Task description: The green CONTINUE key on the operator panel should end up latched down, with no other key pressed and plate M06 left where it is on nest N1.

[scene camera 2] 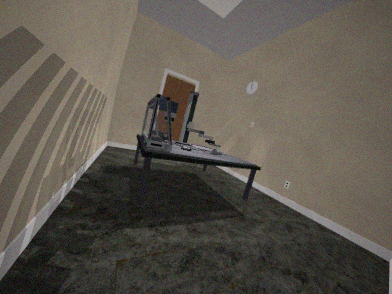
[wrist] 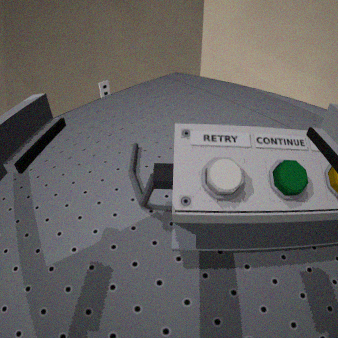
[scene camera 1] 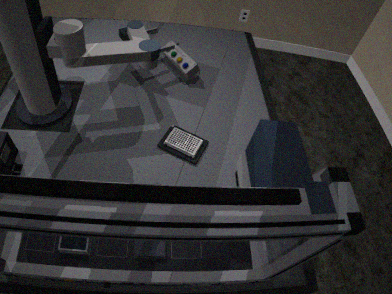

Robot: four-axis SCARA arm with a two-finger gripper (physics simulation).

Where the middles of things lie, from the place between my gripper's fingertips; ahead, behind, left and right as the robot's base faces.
Labels:
Now: hand 2 cm short of the white RETRY key (wrist: 223, 175), 2 cm to the left of it and 5 cm above it. Round my hand: green CONTINUE key (wrist: 289, 176) (5 cm ahead, 6 cm to the right, 5 cm below).

